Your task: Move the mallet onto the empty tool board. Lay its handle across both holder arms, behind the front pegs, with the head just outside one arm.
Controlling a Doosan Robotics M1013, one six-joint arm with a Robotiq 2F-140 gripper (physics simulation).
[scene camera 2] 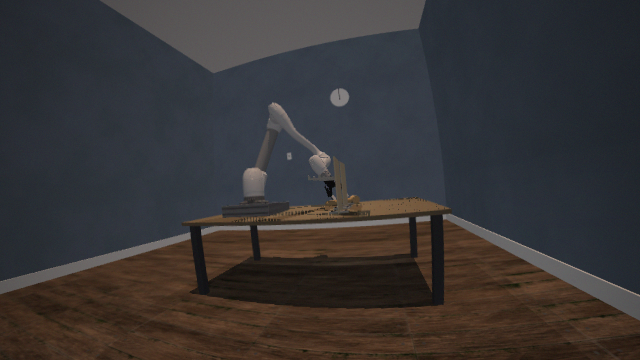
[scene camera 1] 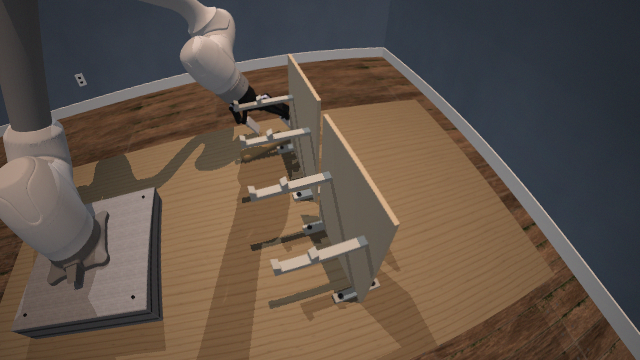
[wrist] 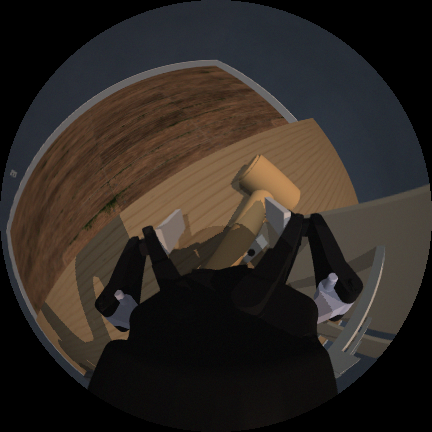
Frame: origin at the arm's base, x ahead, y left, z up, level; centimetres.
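Seen in the pictures: gripper, fingertip midpoint: (scene camera 2: 342, 199) (scene camera 1: 274, 127) (wrist: 223, 212); arm's base, link origin: (scene camera 2: 254, 203) (scene camera 1: 81, 247).
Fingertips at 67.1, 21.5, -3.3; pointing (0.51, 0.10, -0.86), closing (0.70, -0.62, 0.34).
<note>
Offsets run from my fingertips to a thing's middle, as dx, dy, dz. "pt": to the spot under its first point.
The orange mallet @[-0.6, -4.5, -1.2] (wrist: 270, 182) (scene camera 2: 354, 199) lies on the table at the foot of the far board. In the wrist view its handle @[pt -0.5, -3.4, +0.5] (wrist: 239, 231) runs back from the head, partly in shadow, until the gripper body hides it. It is hard to make out in scene camera 1. My gripper (scene camera 1: 269, 123) (scene camera 2: 332, 196) (wrist: 223, 212) is open and empty above the mallet, with the handle closer to the right-hand fingertip. Two upright boards, the far one @[pt +0.0, -22.2, +25.6] (scene camera 1: 304, 90) and the near one @[-10.2, -47.8, +12.3] (scene camera 1: 357, 200), each have two pegged holder arms. No tool shows on either board's arms.
The far board's holder arms (scene camera 1: 265, 103) (scene camera 1: 276, 137) stick out close to my gripper. The near board's arms (scene camera 1: 295, 186) (scene camera 1: 322, 255) stand nearer scene camera 1. The robot's base plate (scene camera 1: 120, 260) sits on the table at the left. Screwed feet @[pt -4.0, -28.4, -2.6] (scene camera 1: 302, 195) hold the boards.
</note>
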